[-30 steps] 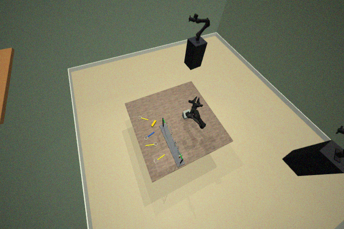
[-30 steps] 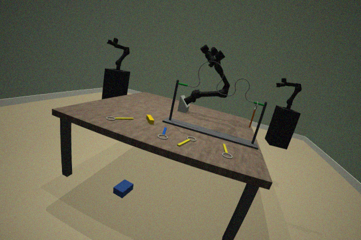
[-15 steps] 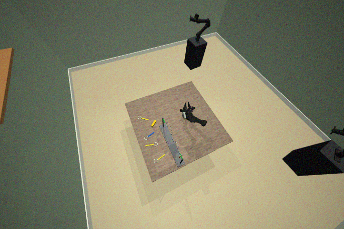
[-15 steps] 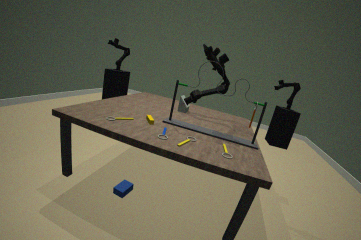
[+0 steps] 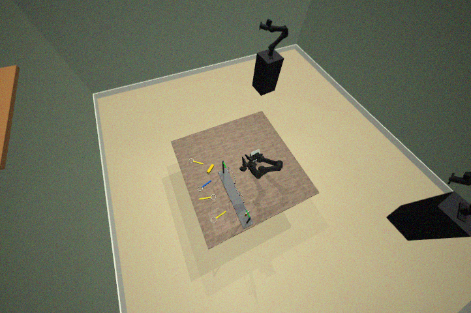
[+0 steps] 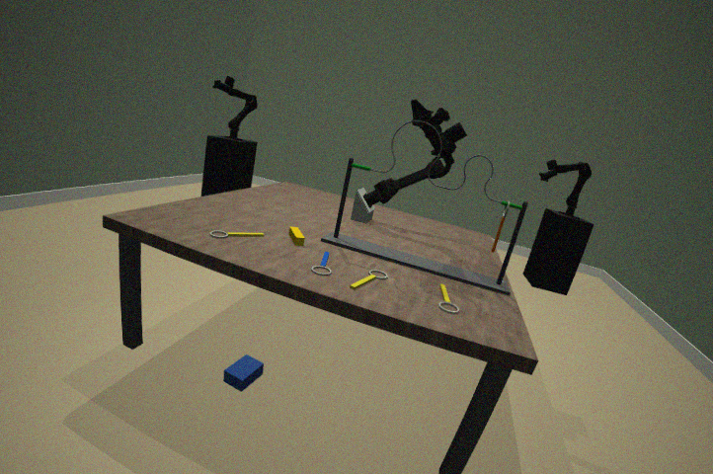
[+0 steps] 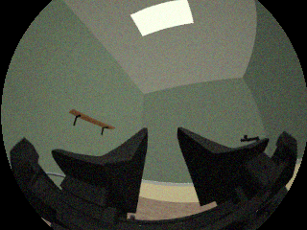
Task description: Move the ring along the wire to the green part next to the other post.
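Now: gripper tip 17 cm short of the orange-handled ring, 38 cm to the right of it and 33 cm above it. Round my gripper tip: blue block: 39 cm ahead, 33 cm to the right, 102 cm below; then yellow block: 23 cm ahead, 26 cm to the right, 53 cm below; then blue-handled ring: 39 cm ahead, 12 cm to the right, 54 cm below.
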